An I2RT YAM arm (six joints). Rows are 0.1 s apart.
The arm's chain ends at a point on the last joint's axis. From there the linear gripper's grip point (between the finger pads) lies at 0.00 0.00 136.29 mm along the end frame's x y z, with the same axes.
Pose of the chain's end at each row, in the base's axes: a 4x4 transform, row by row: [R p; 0 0 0 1], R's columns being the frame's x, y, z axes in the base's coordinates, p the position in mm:
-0.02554 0.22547 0.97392 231.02; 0.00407 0.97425 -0.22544 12.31; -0.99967 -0.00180 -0.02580 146.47; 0 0 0 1
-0.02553 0.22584 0.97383 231.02; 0.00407 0.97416 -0.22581 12.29; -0.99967 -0.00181 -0.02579 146.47; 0 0 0 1
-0.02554 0.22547 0.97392 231.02; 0.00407 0.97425 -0.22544 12.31; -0.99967 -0.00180 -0.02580 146.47; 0 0 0 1
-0.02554 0.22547 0.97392 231.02; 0.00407 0.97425 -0.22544 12.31; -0.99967 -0.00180 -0.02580 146.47; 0 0 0 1
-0.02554 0.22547 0.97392 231.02; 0.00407 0.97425 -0.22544 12.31; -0.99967 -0.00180 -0.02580 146.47; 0 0 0 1
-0.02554 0.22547 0.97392 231.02; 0.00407 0.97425 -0.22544 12.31; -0.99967 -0.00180 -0.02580 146.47; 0 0 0 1
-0.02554 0.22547 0.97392 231.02; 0.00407 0.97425 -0.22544 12.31; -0.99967 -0.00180 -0.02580 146.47; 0 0 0 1
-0.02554 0.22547 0.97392 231.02; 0.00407 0.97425 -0.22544 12.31; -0.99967 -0.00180 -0.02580 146.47; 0 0 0 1
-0.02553 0.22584 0.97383 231.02; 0.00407 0.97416 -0.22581 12.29; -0.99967 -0.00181 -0.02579 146.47; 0 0 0 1
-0.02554 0.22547 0.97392 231.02; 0.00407 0.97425 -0.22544 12.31; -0.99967 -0.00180 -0.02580 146.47; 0 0 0 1
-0.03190 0.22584 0.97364 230.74; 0.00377 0.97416 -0.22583 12.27; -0.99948 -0.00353 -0.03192 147.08; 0 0 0 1
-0.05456 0.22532 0.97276 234.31; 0.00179 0.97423 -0.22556 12.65; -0.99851 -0.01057 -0.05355 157.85; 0 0 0 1
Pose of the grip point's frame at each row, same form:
-0.02554 0.22547 0.97392 363.76; 0.00407 0.97425 -0.22544 -18.42; -0.99967 -0.00180 -0.02580 142.95; 0 0 0 1
-0.02553 0.22584 0.97383 363.74; 0.00407 0.97416 -0.22581 -18.49; -0.99967 -0.00181 -0.02579 142.96; 0 0 0 1
-0.02554 0.22547 0.97392 363.76; 0.00407 0.97425 -0.22544 -18.42; -0.99967 -0.00180 -0.02580 142.95; 0 0 0 1
-0.02554 0.22547 0.97392 363.76; 0.00407 0.97425 -0.22544 -18.42; -0.99967 -0.00180 -0.02580 142.95; 0 0 0 1
-0.02554 0.22547 0.97392 363.76; 0.00407 0.97425 -0.22544 -18.42; -0.99967 -0.00180 -0.02580 142.95; 0 0 0 1
-0.02554 0.22547 0.97392 363.76; 0.00407 0.97425 -0.22544 -18.42; -0.99967 -0.00180 -0.02580 142.95; 0 0 0 1
-0.02554 0.22547 0.97392 363.76; 0.00407 0.97425 -0.22544 -18.42; -0.99967 -0.00180 -0.02580 142.95; 0 0 0 1
-0.02554 0.22547 0.97392 363.76; 0.00407 0.97425 -0.22544 -18.42; -0.99967 -0.00180 -0.02580 142.95; 0 0 0 1
-0.02553 0.22584 0.97383 363.74; 0.00407 0.97416 -0.22581 -18.49; -0.99967 -0.00181 -0.02579 142.96; 0 0 0 1
-0.02554 0.22547 0.97392 363.76; 0.00407 0.97425 -0.22544 -18.42; -0.99967 -0.00180 -0.02580 142.95; 0 0 0 1
-0.03190 0.22584 0.97364 363.44; 0.00377 0.97416 -0.22583 -18.51; -0.99948 -0.00353 -0.03192 142.73; 0 0 0 1
-0.05456 0.22532 0.97276 366.89; 0.00179 0.97423 -0.22556 -18.09; -0.99851 -0.01057 -0.05355 150.55; 0 0 0 1

